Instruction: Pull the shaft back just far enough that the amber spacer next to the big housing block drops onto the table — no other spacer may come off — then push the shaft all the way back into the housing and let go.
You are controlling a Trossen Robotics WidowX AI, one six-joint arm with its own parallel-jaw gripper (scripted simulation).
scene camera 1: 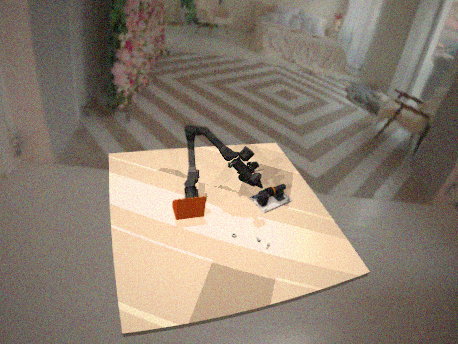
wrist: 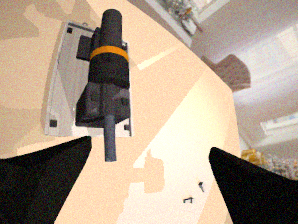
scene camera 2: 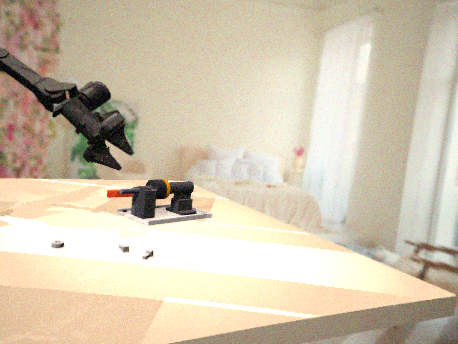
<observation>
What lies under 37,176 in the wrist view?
My gripper.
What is my gripper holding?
Nothing.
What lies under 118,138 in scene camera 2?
My gripper.
</observation>
